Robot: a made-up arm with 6 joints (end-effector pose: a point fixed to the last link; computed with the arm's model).
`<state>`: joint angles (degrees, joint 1 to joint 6).
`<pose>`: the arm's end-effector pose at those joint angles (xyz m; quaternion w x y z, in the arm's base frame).
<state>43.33 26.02 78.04 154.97 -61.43 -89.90</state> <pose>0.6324 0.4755 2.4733 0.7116 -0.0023 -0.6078 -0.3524</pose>
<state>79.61 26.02 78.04 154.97 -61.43 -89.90</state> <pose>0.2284 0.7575 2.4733 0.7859 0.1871 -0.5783 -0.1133</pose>
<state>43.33 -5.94 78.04 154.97 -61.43 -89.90</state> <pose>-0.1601 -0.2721 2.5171 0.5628 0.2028 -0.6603 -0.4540</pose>
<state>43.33 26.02 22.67 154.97 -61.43 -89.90</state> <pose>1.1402 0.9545 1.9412 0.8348 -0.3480 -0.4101 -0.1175</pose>
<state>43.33 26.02 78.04 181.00 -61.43 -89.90</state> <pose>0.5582 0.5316 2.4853 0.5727 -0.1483 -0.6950 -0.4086</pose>
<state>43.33 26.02 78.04 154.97 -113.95 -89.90</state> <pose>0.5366 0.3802 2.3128 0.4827 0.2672 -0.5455 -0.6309</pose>
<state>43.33 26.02 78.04 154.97 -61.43 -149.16</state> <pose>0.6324 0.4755 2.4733 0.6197 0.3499 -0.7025 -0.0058</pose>
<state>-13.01 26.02 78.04 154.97 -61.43 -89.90</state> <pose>0.7462 -0.2628 2.4733 0.4610 -0.2889 -0.5348 -0.6466</pose>
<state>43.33 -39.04 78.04 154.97 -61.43 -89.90</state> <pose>-0.8692 -0.9410 1.9492 0.3630 0.3985 -0.6608 -0.5223</pose>
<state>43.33 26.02 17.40 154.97 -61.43 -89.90</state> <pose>1.1642 0.9772 1.8609 0.8367 -0.3779 -0.3854 -0.0928</pose>
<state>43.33 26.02 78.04 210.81 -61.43 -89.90</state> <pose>0.5044 0.6224 2.4673 0.3781 -0.3058 -0.7508 -0.4470</pose>
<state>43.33 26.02 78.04 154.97 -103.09 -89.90</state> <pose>0.5524 0.3868 2.3543 0.5402 0.2142 -0.5685 -0.5824</pose>
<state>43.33 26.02 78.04 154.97 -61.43 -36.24</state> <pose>0.6324 0.4755 2.4733 0.6340 -0.3232 -0.3833 -0.5888</pose>
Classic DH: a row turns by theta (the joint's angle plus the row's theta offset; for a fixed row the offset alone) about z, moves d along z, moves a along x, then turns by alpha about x. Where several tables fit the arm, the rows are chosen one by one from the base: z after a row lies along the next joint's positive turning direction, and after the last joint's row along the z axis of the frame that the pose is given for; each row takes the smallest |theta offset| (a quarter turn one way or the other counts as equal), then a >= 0, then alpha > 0; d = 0 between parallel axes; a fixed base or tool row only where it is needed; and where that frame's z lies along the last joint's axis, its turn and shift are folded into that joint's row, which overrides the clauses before.
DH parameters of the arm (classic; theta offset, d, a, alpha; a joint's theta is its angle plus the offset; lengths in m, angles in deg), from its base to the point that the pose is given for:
joint 1: 0 0.593 0.165 -90
joint 2: -90 0 1.056 180
joint 3: 0 0 0.26 -90
joint 4: 0 -0.718 0 90
joint 5: 0 0 0 -90
joint 6: 90 -0.237 0 90
tool (fixed): -90 0 0 0

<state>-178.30 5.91 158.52 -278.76 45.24 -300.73</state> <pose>0.6480 -0.1472 1.7969 0.8310 0.3964 -0.2710 -0.2807</pose>
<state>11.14 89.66 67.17 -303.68 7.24 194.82</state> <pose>2.1610 0.4509 0.4902 0.5721 0.7908 0.2129 -0.0451</pose>
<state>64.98 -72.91 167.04 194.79 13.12 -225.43</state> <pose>-0.4695 -1.0383 -0.0221 0.4691 -0.4036 0.7855 -0.0048</pose>
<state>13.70 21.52 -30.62 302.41 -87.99 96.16</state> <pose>1.0244 0.4555 1.0836 0.4518 0.0308 0.4470 0.7714</pose>
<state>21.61 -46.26 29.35 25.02 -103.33 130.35</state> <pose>-0.4127 -0.2684 1.9783 0.3664 -0.9011 0.1281 0.1934</pose>
